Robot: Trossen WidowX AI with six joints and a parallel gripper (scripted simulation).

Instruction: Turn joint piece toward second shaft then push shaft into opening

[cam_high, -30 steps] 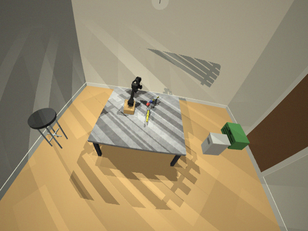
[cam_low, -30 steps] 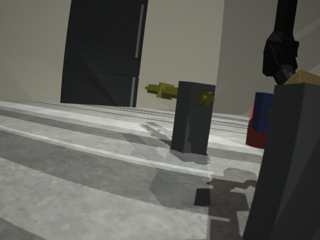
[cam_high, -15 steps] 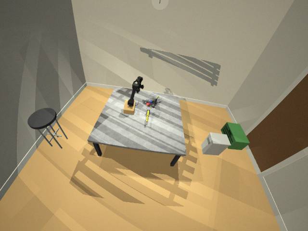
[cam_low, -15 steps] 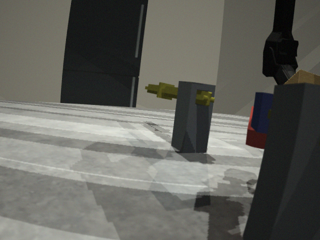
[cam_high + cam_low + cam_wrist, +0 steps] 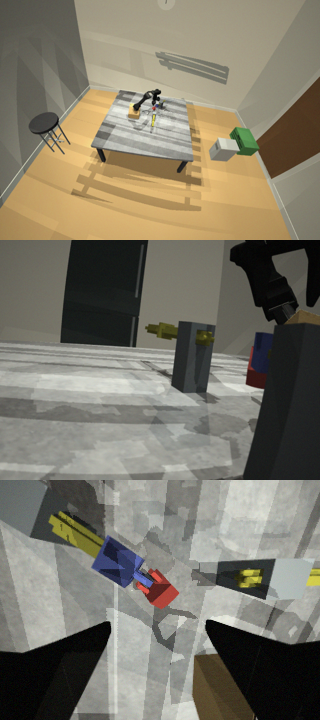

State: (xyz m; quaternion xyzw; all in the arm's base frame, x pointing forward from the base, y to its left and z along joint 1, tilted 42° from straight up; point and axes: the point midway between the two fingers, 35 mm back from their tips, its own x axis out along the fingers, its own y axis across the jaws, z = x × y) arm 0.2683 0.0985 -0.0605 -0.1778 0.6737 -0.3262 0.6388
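Right now the red square joint piece is 80 mm below my gripper tip and 20 mm ahead of it.
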